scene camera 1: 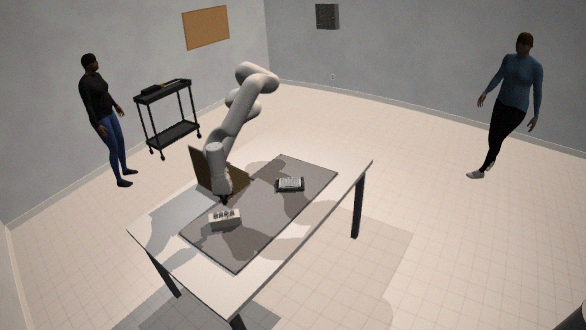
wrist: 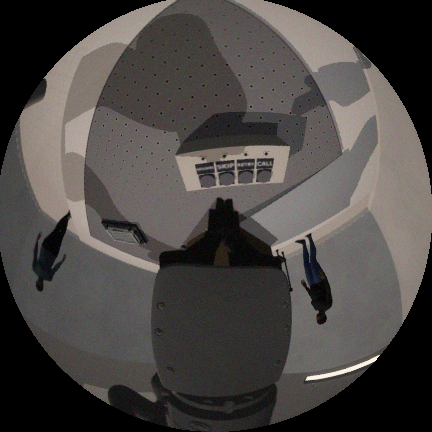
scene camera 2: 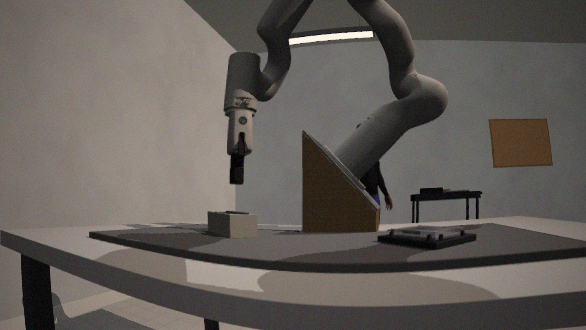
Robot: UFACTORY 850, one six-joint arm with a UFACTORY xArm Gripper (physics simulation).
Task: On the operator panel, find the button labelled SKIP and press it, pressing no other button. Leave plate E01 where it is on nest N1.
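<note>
The operator panel (scene camera 1: 225, 221) (scene camera 2: 243, 225) (wrist: 185, 172) is a pale box on the dark mat. In the wrist view it bears a row of several round buttons with labels above them. The SKIP button (wrist: 227, 178) is second from the left, between one whose label is hard to read and the RETRY button (wrist: 245, 176); the CALL button (wrist: 264, 175) is at the right end. My gripper (scene camera 1: 224, 201) (scene camera 2: 236, 183) (wrist: 222, 206) is shut and empty, well above the panel and apart from it. Plate E01 (scene camera 1: 290, 182) (scene camera 2: 417, 232) (wrist: 124, 232) sits on the dark nest N1 (scene camera 1: 277, 189) (scene camera 2: 433, 244).
The perforated mat (scene camera 1: 260, 225) (scene camera 2: 320, 255) (wrist: 150, 170) lies on the white table (scene camera 1: 210, 290) (scene camera 2: 350, 295). A brown wedge-shaped stand (scene camera 1: 200, 170) (scene camera 2: 330, 200) rises beside the arm. A black cart (scene camera 1: 165, 92) (scene camera 2: 446, 197) and two people (scene camera 1: 97, 95) (scene camera 1: 517, 82) are beyond the table.
</note>
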